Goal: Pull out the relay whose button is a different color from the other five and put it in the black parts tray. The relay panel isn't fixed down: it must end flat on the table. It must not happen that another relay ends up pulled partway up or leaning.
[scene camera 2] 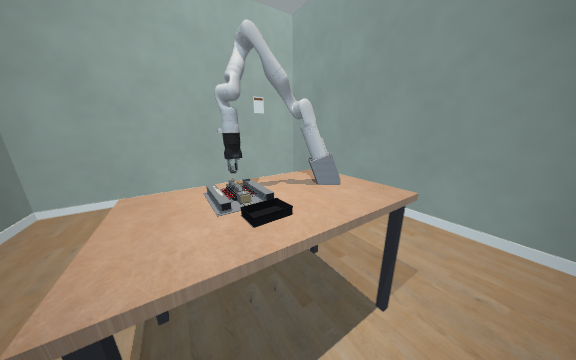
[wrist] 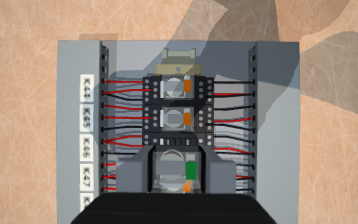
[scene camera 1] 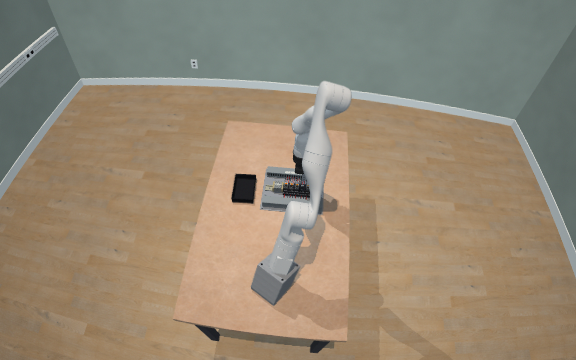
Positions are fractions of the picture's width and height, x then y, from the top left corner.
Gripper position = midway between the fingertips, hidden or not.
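Observation:
The gripper (wrist: 0.50, 0.72) is there for a start. There's a relay panel (scene camera 1: 0.48, 0.55), and you'd see the relay panel (scene camera 2: 0.44, 0.53) again there, and the relay panel (wrist: 0.25, 0.52) too. There's also a black parts tray (scene camera 2: 0.46, 0.59), but in the wrist view the black parts tray is out of frame.

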